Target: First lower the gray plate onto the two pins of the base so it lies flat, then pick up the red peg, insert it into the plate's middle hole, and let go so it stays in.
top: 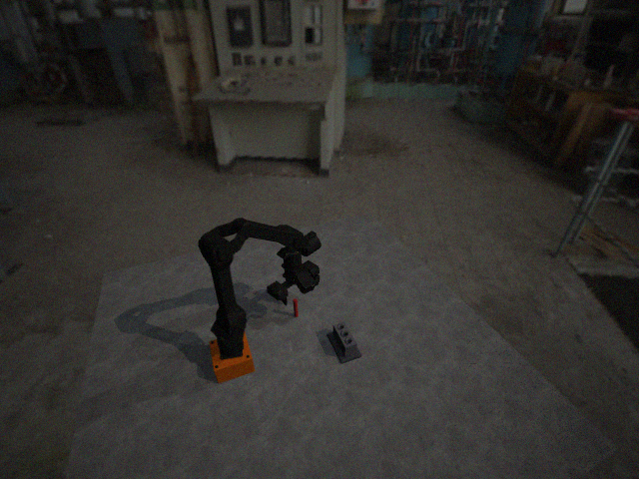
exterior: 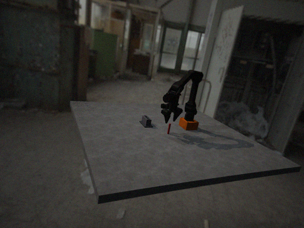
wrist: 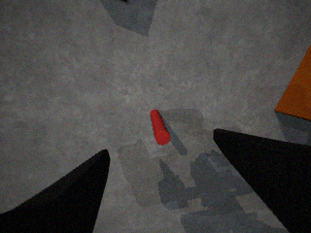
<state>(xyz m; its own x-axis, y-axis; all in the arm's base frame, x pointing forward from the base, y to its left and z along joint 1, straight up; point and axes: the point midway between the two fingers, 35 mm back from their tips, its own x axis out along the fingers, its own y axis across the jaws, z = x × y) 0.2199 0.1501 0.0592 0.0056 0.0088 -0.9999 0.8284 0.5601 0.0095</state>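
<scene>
The red peg lies 50 mm below my gripper tip. Round my gripper tip: gray plate (130 mm ahead, 160 mm to the right, 40 mm below).
</scene>
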